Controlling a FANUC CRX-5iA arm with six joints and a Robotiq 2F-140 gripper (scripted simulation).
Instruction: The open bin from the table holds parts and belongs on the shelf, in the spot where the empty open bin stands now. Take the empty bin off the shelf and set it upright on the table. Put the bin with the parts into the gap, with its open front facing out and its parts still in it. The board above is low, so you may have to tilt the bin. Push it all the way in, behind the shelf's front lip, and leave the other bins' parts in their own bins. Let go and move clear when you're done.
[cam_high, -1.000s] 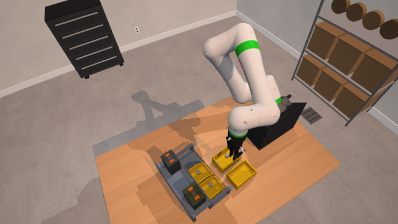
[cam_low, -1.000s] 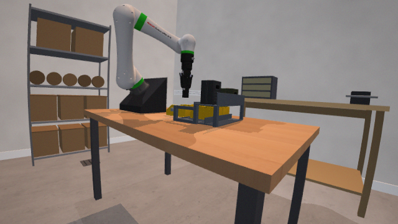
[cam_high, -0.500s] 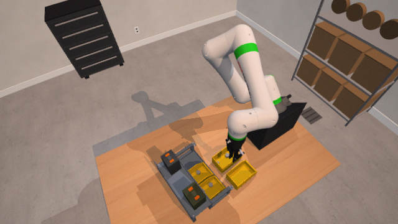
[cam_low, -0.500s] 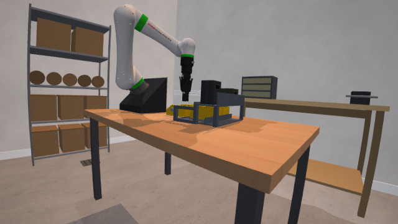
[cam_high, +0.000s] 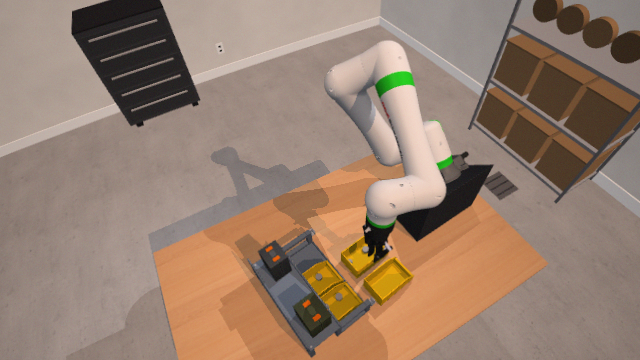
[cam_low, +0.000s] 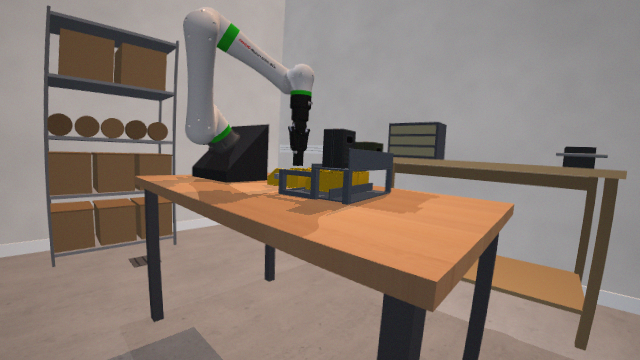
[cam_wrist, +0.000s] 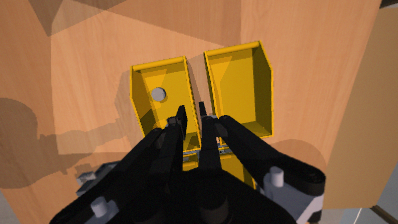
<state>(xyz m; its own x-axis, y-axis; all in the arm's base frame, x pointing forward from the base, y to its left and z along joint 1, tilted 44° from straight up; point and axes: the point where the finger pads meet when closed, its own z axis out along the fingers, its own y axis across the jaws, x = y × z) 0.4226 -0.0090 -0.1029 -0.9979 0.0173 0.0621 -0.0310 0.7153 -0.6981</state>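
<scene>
Right now my hand is 20 mm past the grey round part, 70 mm to the left of it and 110 mm above it. Round my hand: grey shelf: 250 mm ahead, 60 mm to the right, 50 mm below.
</scene>
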